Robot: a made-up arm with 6 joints. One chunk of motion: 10 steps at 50 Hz.
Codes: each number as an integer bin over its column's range. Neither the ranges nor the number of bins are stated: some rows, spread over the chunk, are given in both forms.
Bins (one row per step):
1: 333 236 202 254 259 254
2: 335 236 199 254 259 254
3: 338 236 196 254 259 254
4: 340 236 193 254 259 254
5: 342 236 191 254 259 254
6: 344 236 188 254 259 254
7: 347 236 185 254 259 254
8: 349 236 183 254 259 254
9: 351 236 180 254 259 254
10: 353 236 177 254 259 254
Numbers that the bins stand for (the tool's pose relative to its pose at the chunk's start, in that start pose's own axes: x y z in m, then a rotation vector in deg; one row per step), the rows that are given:
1: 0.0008 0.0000 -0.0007 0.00 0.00 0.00
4: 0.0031 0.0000 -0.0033 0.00 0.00 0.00
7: 0.0054 0.0000 -0.0057 0.00 0.00 0.00
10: 0.0074 0.0000 -0.0080 0.00 0.00 0.00
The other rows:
2: 0.0014 0.0000 -0.0016 0.00 0.00 0.00
3: 0.0024 0.0000 -0.0025 0.00 0.00 0.00
5: 0.0038 0.0000 -0.0039 0.00 0.00 0.00
6: 0.0044 0.0000 -0.0048 0.00 0.00 0.00
8: 0.0061 0.0000 -0.0063 0.00 0.00 0.00
9: 0.0068 0.0000 -0.0072 0.00 0.00 0.00

